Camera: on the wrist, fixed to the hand. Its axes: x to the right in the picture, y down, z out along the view.
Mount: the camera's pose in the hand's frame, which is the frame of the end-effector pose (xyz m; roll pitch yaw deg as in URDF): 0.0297 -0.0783 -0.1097 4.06 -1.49 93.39
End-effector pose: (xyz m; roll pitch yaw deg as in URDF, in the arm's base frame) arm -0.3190 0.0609 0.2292 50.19 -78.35 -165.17
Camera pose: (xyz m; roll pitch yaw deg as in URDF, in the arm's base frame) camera -0.4395 -0.0063 0.2320 -78.62 -5.75 -23.64
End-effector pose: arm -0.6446 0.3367 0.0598 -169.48 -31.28 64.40
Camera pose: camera -0.7124 0.3270 0.1796 -144.57 12.02 -22.24
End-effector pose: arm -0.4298 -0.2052 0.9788 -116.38 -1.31 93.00
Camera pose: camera -0.3678 -0.1749 1.0983 179.96 65.05 -2.22
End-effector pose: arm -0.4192 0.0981 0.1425 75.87 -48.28 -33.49
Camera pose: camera -0.2906 0.1177 0.0963 -75.32 -37.16 130.60
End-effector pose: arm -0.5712 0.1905 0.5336 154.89 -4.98 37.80
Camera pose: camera -0.6243 0.2979 0.6020 -168.96 -23.16 -58.04
